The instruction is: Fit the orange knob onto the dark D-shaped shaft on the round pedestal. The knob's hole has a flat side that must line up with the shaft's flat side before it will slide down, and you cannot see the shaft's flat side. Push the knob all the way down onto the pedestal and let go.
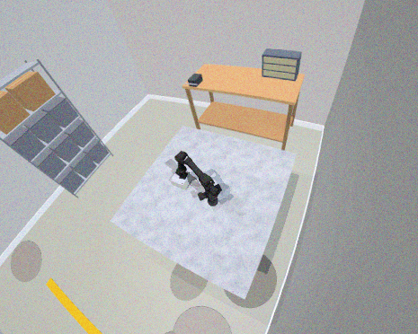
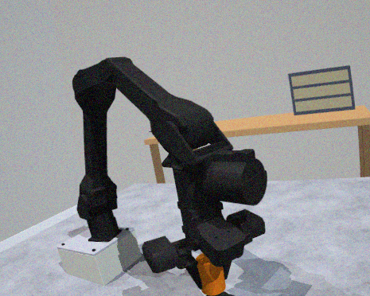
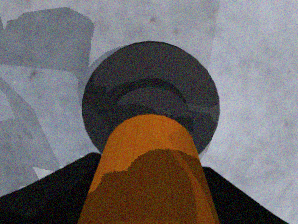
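Now: the orange knob 2 cm above my gripper tip. Round my gripper tip: round dark pedestal (4 cm below).
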